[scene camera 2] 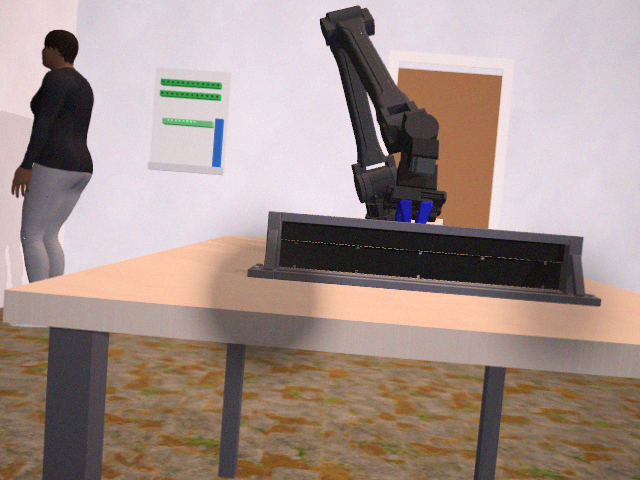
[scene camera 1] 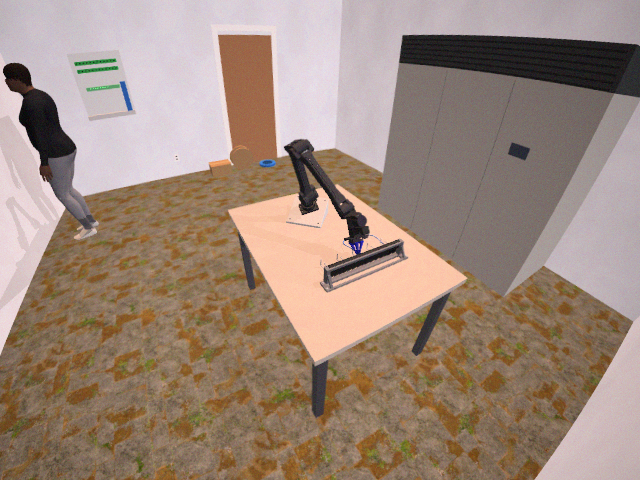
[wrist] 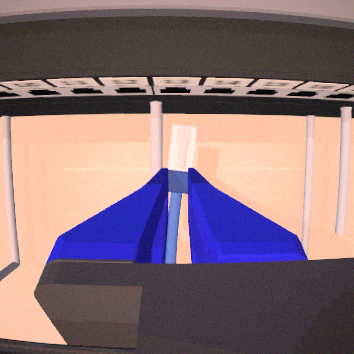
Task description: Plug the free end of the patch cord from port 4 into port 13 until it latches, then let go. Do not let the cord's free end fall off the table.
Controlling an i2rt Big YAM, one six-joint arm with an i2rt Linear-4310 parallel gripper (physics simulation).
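Frame: origin at the arm's base, x up, y back, z right, level; metres.
Seen in the pictures: gripper, fingertip midpoint: (wrist: 177, 178); arm's base at its link origin: (scene camera 1: 308, 207).
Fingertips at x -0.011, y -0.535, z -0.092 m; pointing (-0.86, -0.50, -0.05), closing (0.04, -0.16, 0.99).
Offsets run from my fingertips to a thing's top centre. "*": to the spot under its first point. Level surfaces: height alone.
My gripper (scene camera 1: 357, 252) (scene camera 2: 413, 221) (wrist: 177, 178) is shut on the cord's plug, with its blue fingers on either side of the dark boot. The clear connector {dz +0.000, dx +0.007, dy -0.010 m} (wrist: 183, 147) points toward the patch panel {dz -0.014, dx +0.044, dy -0.020 m} (scene camera 1: 401, 249) (scene camera 2: 465, 230) (wrist: 175, 50), tilted slightly right. In the wrist view a strip of table shows between its tip and the port row, so the plug is outside the ports. Port 13 {* dz -0.007, dx +0.018, dy -0.037 m} (wrist: 175, 90) appears almost straight ahead, slightly left of the tip; its label is blurred. The blue cord {* dz +0.001, dx +0.002, dy +0.024 m} (wrist: 172, 227) runs back between the fingers. The cord's port 4 end is not visible.
Pale upright rods (wrist: 156, 135) (wrist: 308, 175) (wrist: 343, 170) stand on the gripper side of the panel, one close left of the plug. The panel stands on the wooden table {dx -0.057 m} (scene camera 1: 330, 320) (scene camera 2: 155, 279). A person (scene camera 1: 46, 124) (scene camera 2: 62, 113) stands far left, away from the table.
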